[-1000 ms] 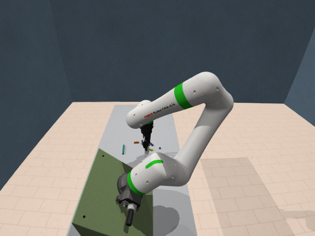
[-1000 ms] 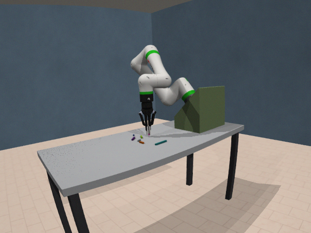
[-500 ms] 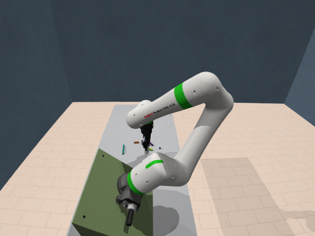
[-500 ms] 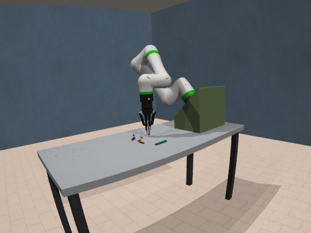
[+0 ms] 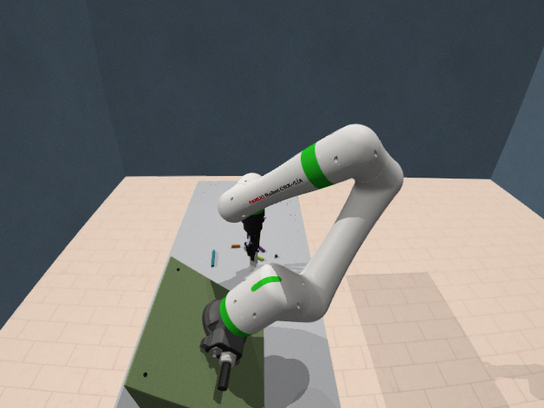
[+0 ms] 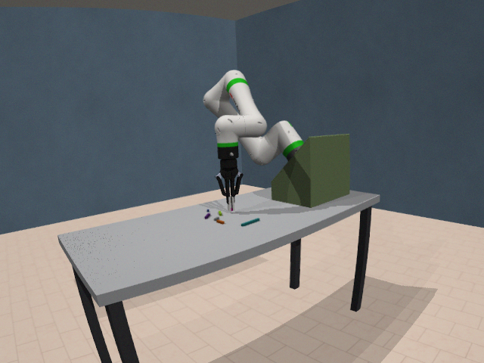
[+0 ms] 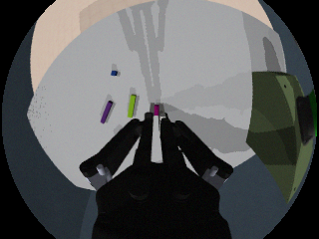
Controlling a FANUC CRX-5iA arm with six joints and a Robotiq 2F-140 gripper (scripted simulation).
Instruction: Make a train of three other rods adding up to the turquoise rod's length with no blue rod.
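Right now my hand is 11 cm short of the grey rod, 5 cm to the right of it and 4 cm above it. The rest, counted from my hand: small blue rod 10 cm to the right, 7 cm ahead, 4 cm below; magenta rod 3 cm below; lime rod 5 cm ahead, 4 cm below, 2 cm to the right.
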